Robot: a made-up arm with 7 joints. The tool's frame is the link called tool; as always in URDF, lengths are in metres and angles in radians. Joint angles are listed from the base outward.
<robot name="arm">
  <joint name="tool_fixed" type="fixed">
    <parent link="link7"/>
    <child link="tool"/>
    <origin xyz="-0.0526 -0.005 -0.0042" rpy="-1.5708 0 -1.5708"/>
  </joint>
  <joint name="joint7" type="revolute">
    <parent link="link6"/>
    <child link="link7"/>
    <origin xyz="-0.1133 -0.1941 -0.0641" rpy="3.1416 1.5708 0"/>
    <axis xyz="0 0 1"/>
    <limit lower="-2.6" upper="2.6"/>
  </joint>
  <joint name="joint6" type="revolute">
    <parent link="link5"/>
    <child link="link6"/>
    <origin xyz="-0.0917 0.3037 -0.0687" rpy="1.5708 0 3.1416"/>
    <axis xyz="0 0 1"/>
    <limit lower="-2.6" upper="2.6"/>
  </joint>
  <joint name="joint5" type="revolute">
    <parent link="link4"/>
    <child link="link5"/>
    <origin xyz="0.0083 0.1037 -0.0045" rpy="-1.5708 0 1.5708"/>
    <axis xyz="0 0 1"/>
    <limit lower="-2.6" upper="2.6"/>
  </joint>
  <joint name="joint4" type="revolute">
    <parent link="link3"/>
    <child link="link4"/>
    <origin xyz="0.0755 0.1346 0.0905" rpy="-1.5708 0 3.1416"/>
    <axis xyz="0 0 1"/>
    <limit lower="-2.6" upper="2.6"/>
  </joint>
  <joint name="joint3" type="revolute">
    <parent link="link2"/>
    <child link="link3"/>
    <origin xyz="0.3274 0.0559 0.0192" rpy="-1.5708 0 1.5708"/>
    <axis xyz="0 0 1"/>
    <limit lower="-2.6" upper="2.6"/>
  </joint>
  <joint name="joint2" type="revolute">
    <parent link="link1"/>
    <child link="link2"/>
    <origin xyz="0.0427 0.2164 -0.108" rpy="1.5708 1.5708 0"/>
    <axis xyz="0 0 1"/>
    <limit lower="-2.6" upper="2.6"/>
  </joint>
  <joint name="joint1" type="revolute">
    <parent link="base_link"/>
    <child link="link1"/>
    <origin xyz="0 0 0.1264" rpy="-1.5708 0 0"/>
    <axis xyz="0 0 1"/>
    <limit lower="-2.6" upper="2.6"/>
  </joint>
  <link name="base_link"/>
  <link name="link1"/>
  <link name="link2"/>
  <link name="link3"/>
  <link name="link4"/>
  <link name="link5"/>
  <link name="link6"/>
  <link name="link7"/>
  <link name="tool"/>
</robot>
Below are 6 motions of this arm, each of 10 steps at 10 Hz.
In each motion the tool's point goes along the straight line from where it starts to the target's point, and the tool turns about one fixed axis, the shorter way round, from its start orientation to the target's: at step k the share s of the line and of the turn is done. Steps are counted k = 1, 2, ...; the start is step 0. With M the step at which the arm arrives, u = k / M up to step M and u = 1 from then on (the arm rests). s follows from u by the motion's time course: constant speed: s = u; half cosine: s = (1 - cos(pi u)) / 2; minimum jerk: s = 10 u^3 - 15 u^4 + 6 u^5.
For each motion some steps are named. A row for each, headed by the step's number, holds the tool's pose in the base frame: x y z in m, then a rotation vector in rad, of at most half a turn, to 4 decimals.
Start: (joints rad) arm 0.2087 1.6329 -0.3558 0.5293 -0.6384 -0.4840 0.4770
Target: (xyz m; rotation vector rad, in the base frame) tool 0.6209 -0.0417 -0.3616 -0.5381 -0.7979 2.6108
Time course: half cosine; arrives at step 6
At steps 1, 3, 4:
1: 0.5383 0.1725 -0.4518 0.3415 -1.1509 2.4330
3: 0.5766 0.0731 -0.4100 -0.0639 -1.0019 2.5487
4: 0.5988 0.0157 -0.3858 -0.3008 -0.9040 2.5896

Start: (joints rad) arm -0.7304 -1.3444 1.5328 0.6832 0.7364 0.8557 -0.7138
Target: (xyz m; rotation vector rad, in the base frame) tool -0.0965 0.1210 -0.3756 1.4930 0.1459 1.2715
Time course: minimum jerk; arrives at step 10
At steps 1, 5, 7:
1: -0.2478 0.0078 0.0337 2.1519 1.5234 0.1116
5: -0.1728 0.0639 -0.1692 1.9248 0.8454 0.7779
7: -0.1214 0.1024 -0.3083 1.6528 0.3727 1.1308

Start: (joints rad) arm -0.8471 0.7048 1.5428 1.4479 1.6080 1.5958 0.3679
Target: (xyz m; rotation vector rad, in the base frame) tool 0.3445 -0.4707 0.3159 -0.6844 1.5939 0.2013
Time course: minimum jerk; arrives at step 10
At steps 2, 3, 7, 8, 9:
2: 0.3492 -0.2980 0.4035 -0.7778 1.7851 -0.3040
3: 0.3487 -0.3173 0.3938 -0.7687 1.7669 -0.2459
7: 0.3453 -0.4408 0.3311 -0.7024 1.6313 0.1164
8: 0.3448 -0.4601 0.3213 -0.6909 1.6074 0.1713
9: 0.3445 -0.4691 0.3167 -0.6854 1.5959 0.1969

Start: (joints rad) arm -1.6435 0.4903 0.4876 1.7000 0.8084 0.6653 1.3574
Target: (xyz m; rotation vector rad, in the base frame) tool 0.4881 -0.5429 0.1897 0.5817 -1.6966 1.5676
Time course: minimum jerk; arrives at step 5
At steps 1, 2, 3, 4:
1: 0.3869 -0.5924 0.3537 0.1027 -1.2329 1.3239
2: 0.4148 -0.5788 0.3085 0.2272 -1.3627 1.3976
3: 0.4540 -0.5596 0.2450 0.4117 -1.5428 1.4932
4: 0.4819 -0.5459 0.1998 0.5500 -1.6688 1.5547

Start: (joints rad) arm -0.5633 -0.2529 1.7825 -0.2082 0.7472 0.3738 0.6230
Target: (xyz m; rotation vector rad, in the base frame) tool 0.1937 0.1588 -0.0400 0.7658 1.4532 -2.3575
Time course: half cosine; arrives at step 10
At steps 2, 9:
2: -0.1315 -0.0891 0.0409 0.2535 0.7594 -1.2359
9: 0.1849 0.1521 -0.0378 0.7504 1.4347 -2.3276

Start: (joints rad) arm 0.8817 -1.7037 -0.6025 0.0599 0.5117 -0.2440 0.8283
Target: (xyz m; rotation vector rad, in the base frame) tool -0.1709 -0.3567 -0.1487 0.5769 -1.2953 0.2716
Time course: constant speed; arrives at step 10
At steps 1, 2, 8, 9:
1: -0.5703 -0.2647 -0.0734 -0.8763 -0.8016 -0.5239
2: -0.5259 -0.2749 -0.0818 -0.7218 -0.8814 -0.4404
8: -0.2597 -0.3362 -0.1320 0.2435 -1.2303 0.0872
9: -0.2153 -0.3465 -0.1403 0.4096 -1.2661 0.1789

